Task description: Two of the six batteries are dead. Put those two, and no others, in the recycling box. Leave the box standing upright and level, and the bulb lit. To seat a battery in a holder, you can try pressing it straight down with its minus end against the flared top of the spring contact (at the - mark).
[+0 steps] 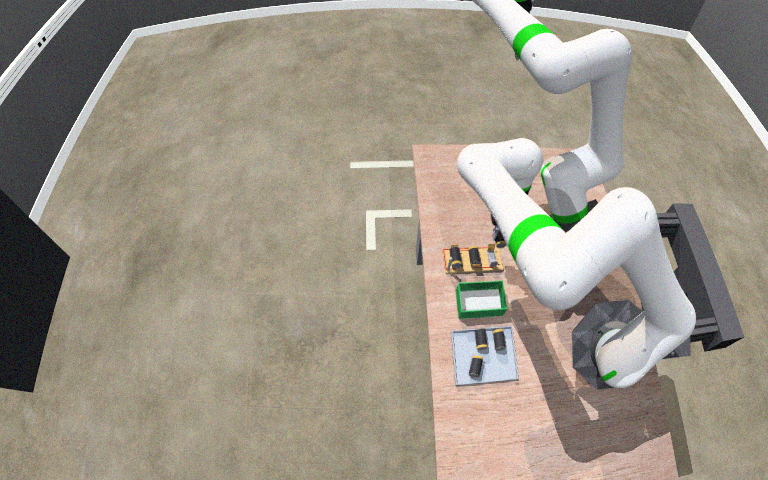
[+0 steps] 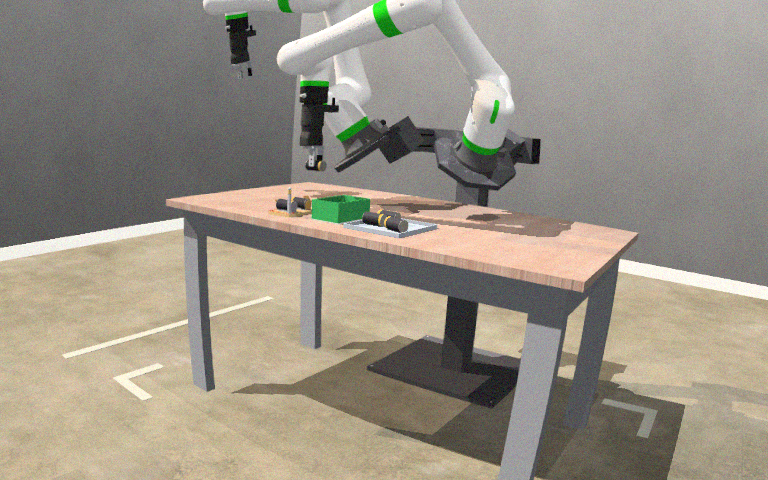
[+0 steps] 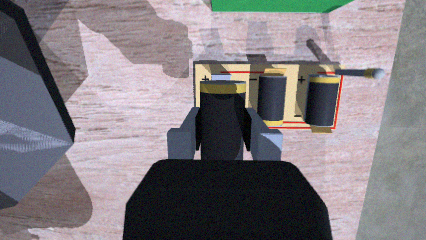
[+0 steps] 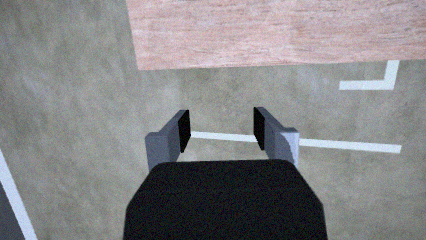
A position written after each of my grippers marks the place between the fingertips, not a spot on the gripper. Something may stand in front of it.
In view: my left gripper (image 2: 315, 166), my right gripper (image 4: 221, 121), a green recycling box (image 2: 336, 213), a grey tray (image 1: 497, 366) and a dark mount (image 1: 705, 286).
The grey tray also shows in image 2 (image 2: 415, 227). My left gripper also shows in image 3 (image 3: 222, 120). Image 4 misses the green recycling box: it is out of frame. Image 3 does not show the grey tray: it is out of frame.
